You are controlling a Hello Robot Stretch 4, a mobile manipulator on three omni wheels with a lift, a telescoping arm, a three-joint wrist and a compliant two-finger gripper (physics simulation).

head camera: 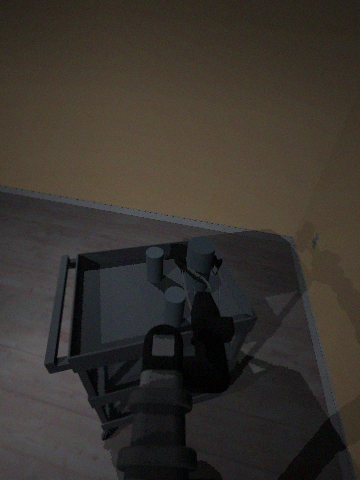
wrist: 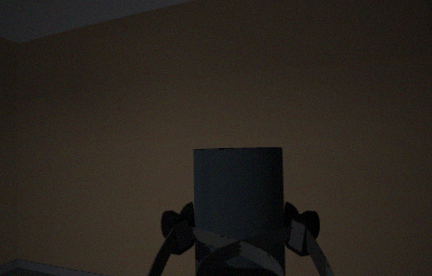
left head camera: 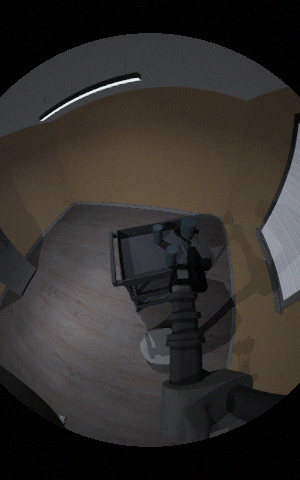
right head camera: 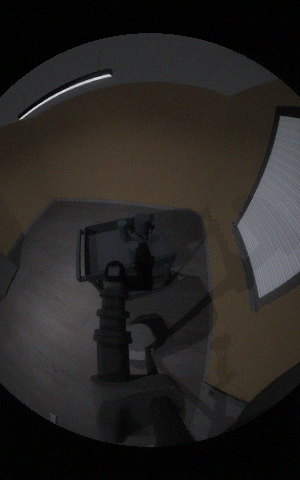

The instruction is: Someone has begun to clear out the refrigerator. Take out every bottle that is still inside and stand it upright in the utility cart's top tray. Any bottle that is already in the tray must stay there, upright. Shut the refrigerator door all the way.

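Note:
My gripper [head camera: 199,260] [left head camera: 187,233] [wrist: 238,218] is shut on a blue-grey bottle [head camera: 201,250] [left head camera: 188,226] [right head camera: 143,220] [wrist: 238,185]. The bottle is upright over the right part of the utility cart's top tray [head camera: 120,300] [left head camera: 141,252] [right head camera: 100,247]. Its base is hidden by the gripper and wrist, so the gap to the tray cannot be told. One smaller-looking bottle [head camera: 155,266] [left head camera: 158,234] stands upright in the tray, left of the held one. Another bottle [head camera: 174,304] [left head camera: 171,255] stands upright near the front rim, partly behind the wrist. The refrigerator cannot be made out.
The cart's handle [head camera: 58,310] is on its left side. Walls meet in a corner behind and right of the cart. A window with blinds [left head camera: 285,215] [right head camera: 275,210] is at the right. A grey upright thing [left head camera: 15,272] stands at the left edge. The floor [left head camera: 85,320] extends left.

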